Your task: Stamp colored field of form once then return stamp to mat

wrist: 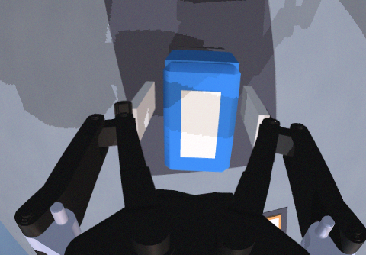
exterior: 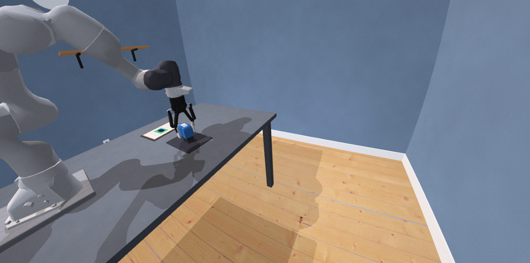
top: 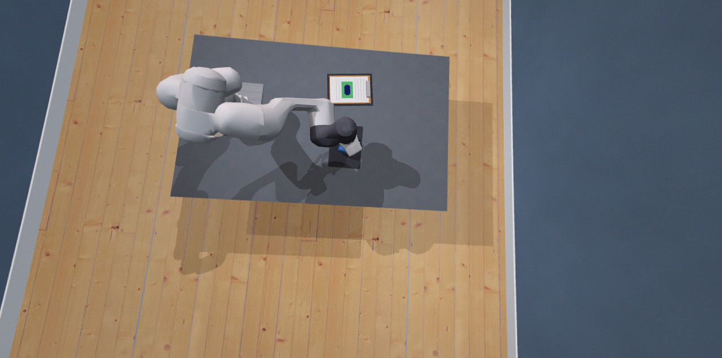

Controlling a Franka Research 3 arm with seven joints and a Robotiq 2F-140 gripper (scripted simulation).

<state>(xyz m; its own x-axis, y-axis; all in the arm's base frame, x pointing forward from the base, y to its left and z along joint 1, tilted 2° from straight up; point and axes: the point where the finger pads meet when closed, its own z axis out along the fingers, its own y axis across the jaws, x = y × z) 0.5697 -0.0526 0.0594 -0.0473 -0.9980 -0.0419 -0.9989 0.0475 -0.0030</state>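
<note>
The blue stamp is 20 mm below my hand. The rest, counted from my hand: dark mat: 70 mm below; form: 320 mm to the left, 60 mm below, 30 mm behind.
</note>
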